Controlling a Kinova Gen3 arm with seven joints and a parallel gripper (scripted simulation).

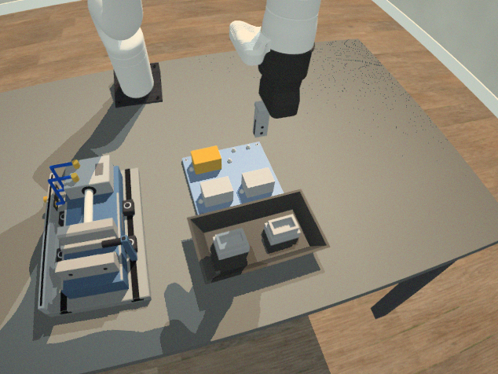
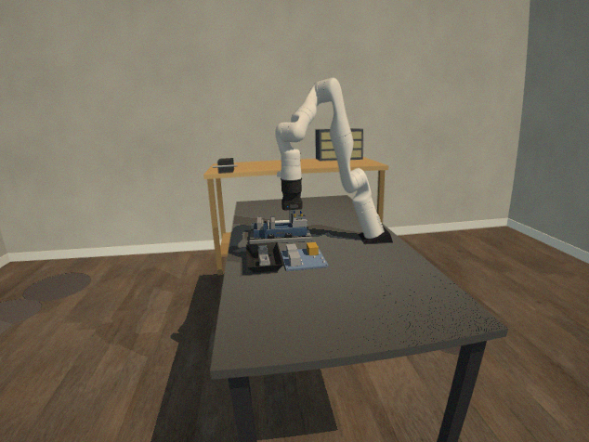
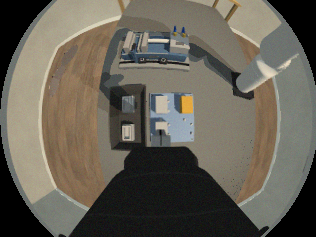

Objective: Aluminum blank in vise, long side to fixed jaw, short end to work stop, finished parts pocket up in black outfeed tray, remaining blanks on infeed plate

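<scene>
Now: hand 80 mm to the left of the plain gray blank and 170 mm above it. From my hand the other things lie so: yellow brass blank 90 mm behind, 90 mm to the right, 170 mm below; then vise 40 mm ahead, 330 mm to the right, 160 mm below.
</scene>
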